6 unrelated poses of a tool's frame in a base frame.
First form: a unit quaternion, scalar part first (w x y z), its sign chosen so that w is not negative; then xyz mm.
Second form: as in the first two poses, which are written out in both.
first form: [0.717 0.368 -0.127 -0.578 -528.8 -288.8 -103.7]
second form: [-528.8 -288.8 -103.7 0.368 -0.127 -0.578 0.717]
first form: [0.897 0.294 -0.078 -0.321 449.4 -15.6 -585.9]
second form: [449.4 -15.6 -585.9 0.294 -0.078 -0.321 0.897]
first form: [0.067 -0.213 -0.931 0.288 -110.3 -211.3 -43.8]
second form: [-110.3 -211.3 -43.8 -0.213 -0.931 0.288 0.067]
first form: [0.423 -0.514 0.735 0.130 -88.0 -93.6 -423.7]
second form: [-88.0 -93.6 -423.7 -0.514 0.735 0.130 0.423]
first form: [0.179 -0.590 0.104 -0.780 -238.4 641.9 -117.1]
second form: [-238.4 641.9 -117.1 -0.590 0.104 -0.780 0.179]
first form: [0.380 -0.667 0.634 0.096 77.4 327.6 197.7]
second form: [77.4 327.6 197.7 -0.667 0.634 0.096 0.380]
